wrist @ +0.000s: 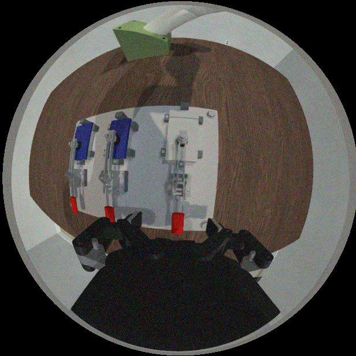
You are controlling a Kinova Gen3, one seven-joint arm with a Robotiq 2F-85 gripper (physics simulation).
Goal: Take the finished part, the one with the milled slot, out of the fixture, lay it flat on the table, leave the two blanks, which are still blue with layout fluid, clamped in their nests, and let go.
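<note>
The finished part (pixel 190 131), a pale plate, lies in the right-hand nest of the pale fixture plate (pixel 147 165). Its slot cannot be made out. A grey toggle clamp (pixel 180 185) reaches over it, its tip above the part's middle, its red handle (pixel 177 223) towards me. One blue blank (pixel 86 134) sits in the far left nest and another blue blank (pixel 122 131) in the nest beside it, each under a clamp arm. My gripper (pixel 174 222) is open and empty, at the near edge of the fixture in view; the right clamp's red handle appears between its fingertips.
The left clamps have red handles (pixel 74 205) (pixel 110 214) near the fixture's front edge. Brown wooden table (pixel 265 150) extends right of the fixture and behind it. A green block (pixel 145 46) with a pale arm-like tube (pixel 172 21) stands at the back.
</note>
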